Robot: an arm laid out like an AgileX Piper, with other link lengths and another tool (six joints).
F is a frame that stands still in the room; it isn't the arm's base.
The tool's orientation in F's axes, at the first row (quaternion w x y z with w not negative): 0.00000, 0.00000, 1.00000, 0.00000
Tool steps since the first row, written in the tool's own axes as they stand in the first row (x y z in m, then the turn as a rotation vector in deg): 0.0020, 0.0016, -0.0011, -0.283, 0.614, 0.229; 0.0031, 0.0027, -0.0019, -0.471, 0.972, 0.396; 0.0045, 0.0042, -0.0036, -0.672, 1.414, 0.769; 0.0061, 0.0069, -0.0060, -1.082, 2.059, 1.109; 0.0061, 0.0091, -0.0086, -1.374, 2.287, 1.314; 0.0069, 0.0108, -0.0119, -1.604, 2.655, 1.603; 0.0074, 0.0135, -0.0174, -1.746, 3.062, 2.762; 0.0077, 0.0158, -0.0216, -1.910, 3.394, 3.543; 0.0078, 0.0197, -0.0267, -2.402, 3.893, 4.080; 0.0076, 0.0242, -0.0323, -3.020, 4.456, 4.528; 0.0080, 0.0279, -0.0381, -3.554, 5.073, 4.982; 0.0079, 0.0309, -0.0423, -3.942, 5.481, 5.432; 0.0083, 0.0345, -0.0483, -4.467, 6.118, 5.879
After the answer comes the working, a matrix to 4 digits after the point.
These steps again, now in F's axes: -0.0020, 0.0016, 0.0011, 0.283, 0.614, -0.229; -0.0031, 0.0027, 0.0019, 0.471, 0.972, -0.396; -0.0045, 0.0042, 0.0036, 0.672, 1.414, -0.769; -0.0061, 0.0069, 0.0060, 1.082, 2.059, -1.109; -0.0061, 0.0091, 0.0086, 1.374, 2.287, -1.314; -0.0069, 0.0108, 0.0119, 1.604, 2.655, -1.603; -0.0074, 0.0135, 0.0174, 1.746, 3.062, -2.762; -0.0077, 0.0158, 0.0216, 1.910, 3.394, -3.543; -0.0078, 0.0197, 0.0267, 2.402, 3.893, -4.080; -0.0076, 0.0242, 0.0323, 3.020, 4.456, -4.528; -0.0080, 0.0279, 0.0381, 3.554, 5.073, -4.982; -0.0079, 0.0309, 0.0423, 3.942, 5.481, -5.432; -0.0083, 0.0345, 0.0483, 4.467, 6.118, -5.879
The tool's axes in the first row as the columns of a matrix, in F's axes (rounded; the answer above uses it unrounded):
-1.0000, 0.0000, 0.0000
0.0000, 1.0000, 0.0000
0.0000, 0.0000, -1.0000

